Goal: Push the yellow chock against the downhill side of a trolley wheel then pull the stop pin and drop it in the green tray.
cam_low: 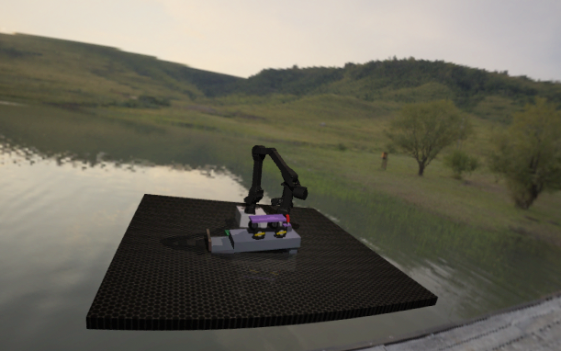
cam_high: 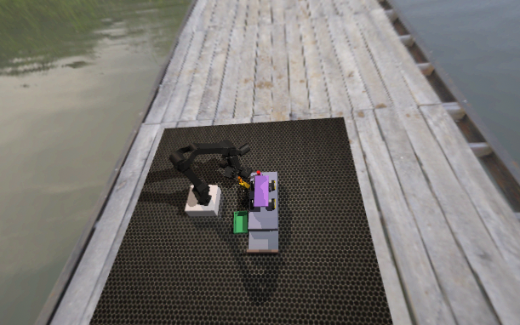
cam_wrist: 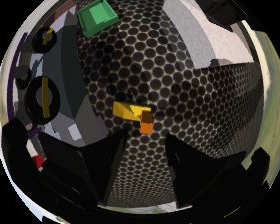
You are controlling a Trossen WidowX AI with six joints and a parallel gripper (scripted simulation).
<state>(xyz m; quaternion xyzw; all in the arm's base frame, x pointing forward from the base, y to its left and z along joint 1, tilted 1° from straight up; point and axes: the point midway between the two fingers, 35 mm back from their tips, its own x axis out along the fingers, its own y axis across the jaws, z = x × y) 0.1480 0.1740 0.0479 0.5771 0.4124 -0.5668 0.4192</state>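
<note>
My gripper tip is now 20 mm short of the yellow chock, 10 mm to the left of it and 60 mm above it. Round my gripper tip: red-headed stop pin: 130 mm ahead, 50 mm above; purple trolley: 170 mm ahead, 100 mm to the right, 30 mm above; grey ramp: 170 mm ahead, 110 mm to the right, 40 mm below.
</note>
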